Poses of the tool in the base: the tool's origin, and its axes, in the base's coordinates. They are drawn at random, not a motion.
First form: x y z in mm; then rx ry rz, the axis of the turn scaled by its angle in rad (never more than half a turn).
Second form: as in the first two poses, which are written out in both.
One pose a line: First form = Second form
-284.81 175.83 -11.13 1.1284 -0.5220 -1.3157 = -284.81 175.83 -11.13; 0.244 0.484 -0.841; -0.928 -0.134 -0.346; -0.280 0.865 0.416
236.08 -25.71 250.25 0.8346 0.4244 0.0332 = 236.08 -25.71 250.25; 0.916 0.136 0.378; 0.193 0.676 -0.711; -0.352 0.724 0.593
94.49 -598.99 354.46 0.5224 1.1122 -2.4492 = 94.49 -598.99 354.46; -0.851 0.498 -0.169; -0.201 -0.604 -0.771; -0.486 -0.622 0.614
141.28 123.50 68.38 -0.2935 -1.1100 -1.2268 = 141.28 123.50 68.38; -0.075 0.854 -0.515; -0.598 0.375 0.709; 0.798 0.361 0.482
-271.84 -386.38 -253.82 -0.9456 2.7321 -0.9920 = -271.84 -386.38 -253.82; -0.805 -0.524 0.276; -0.580 0.599 -0.553; 0.125 -0.605 -0.786
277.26 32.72 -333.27 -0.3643 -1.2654 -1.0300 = 277.26 32.72 -333.27; -0.049 0.795 -0.605; -0.431 0.530 0.730; 0.901 0.297 0.317
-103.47 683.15 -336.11 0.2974 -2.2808 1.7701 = -103.47 683.15 -336.11; -0.951 -0.303 -0.063; -0.014 0.246 -0.969; 0.309 -0.921 -0.238
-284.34 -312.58 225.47 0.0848 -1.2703 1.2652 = -284.34 -312.58 225.47; -0.219 -0.728 -0.649; 0.646 0.390 -0.656; 0.731 -0.564 0.385
